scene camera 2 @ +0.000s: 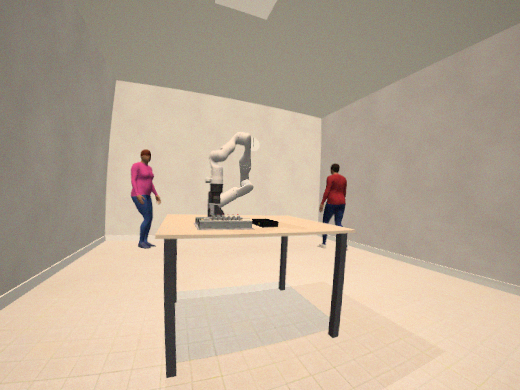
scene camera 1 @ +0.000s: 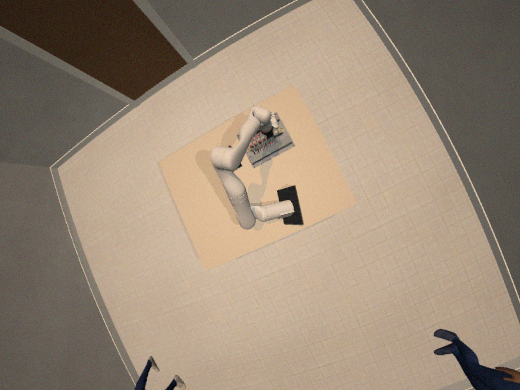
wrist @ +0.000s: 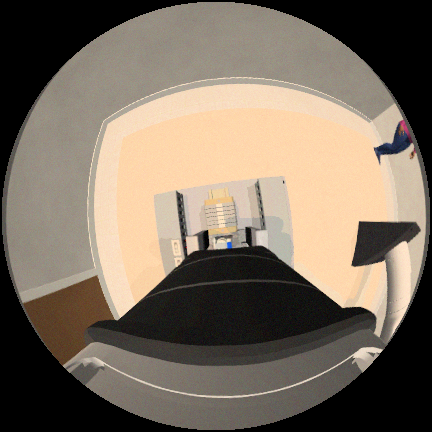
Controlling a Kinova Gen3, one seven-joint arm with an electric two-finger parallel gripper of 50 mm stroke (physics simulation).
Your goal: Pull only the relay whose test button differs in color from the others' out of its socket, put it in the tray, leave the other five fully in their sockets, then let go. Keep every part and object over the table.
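Where they show: gripper, fingertip midpoint: (scene camera 2: 211, 214) (scene camera 1: 273, 133) (wrist: 226, 236); arm's base, link origin: (scene camera 1: 289, 207) (wrist: 394, 248).
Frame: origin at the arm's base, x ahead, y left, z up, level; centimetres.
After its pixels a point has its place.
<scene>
The relay with the blue test button (wrist: 222, 243) {z -4.5, x 47.8, y -10.5 cm} is in the row on the grey panel (scene camera 1: 274, 157) (scene camera 2: 225, 225) {z -9.3, x 58.4, y -5.1 cm} (wrist: 165, 210) {z -7.0, x 56.8, y -16.2 cm}; its lower part is hidden by the gripper body in the wrist view. My gripper (wrist: 226, 236) {z -4.3, x 47.1, y -11.5 cm} is open, one finger on each side of this relay, with nothing gripped. In scene camera 1 my gripper (scene camera 1: 270, 133) {z -4.3, x 47.1, y -11.5 cm} is over the far part of the panel; its fingertips are too small to judge there. The other relays are hidden behind the gripper in the wrist view. The black tray (scene camera 1: 239, 166) {z -9.7, x 39.3, y 19.0 cm} (scene camera 2: 266, 223) {z -8.8, x 54.9, y 21.0 cm} is beside the panel, mostly covered by the arm in scene camera 1.
A tan terminal block (wrist: 220, 215) {z -6.6, x 47.8, y -14.4 cm} is next to the blue-button relay. Slotted wire ducts (wrist: 181, 215) {z -9.1, x 54.7, y -15.2 cm} (wrist: 260, 205) {z -9.1, x 40.9, y -15.4 cm} run along both sides of the row. The black base plate (scene camera 1: 298, 212) {z 7.3, x -4.6, y -3.8 cm} (wrist: 372, 242) {z -4.5, x 11.4, y -3.9 cm} is on the table (scene camera 1: 325, 185) {z -11.2, x 2.2, y -26.6 cm} (scene camera 2: 310, 228) {z -11.3, x 62.8, y 48.0 cm}. Two people stand beyond the table.
</scene>
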